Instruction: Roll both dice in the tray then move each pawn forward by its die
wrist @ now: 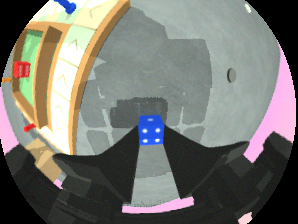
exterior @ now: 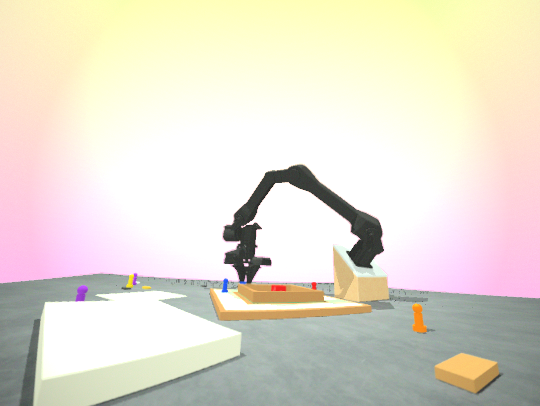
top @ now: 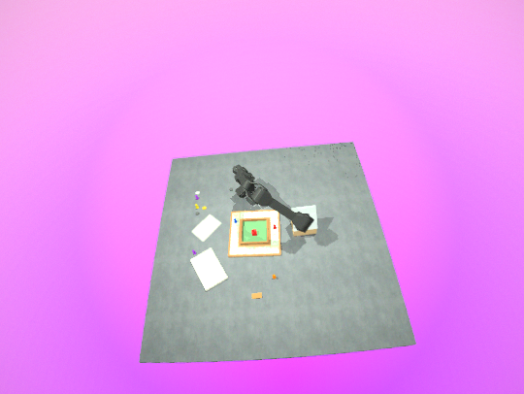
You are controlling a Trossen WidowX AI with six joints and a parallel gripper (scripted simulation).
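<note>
Right now my gripper tip is 22 cm to the right of the red pawn, 14 cm past it and 2 cm below it. Round my gripper tip: orange pawn (51 cm to the left, 13 cm behind); blue pawn (17 cm to the left, 9 cm ahead, 2 cm above).
</note>
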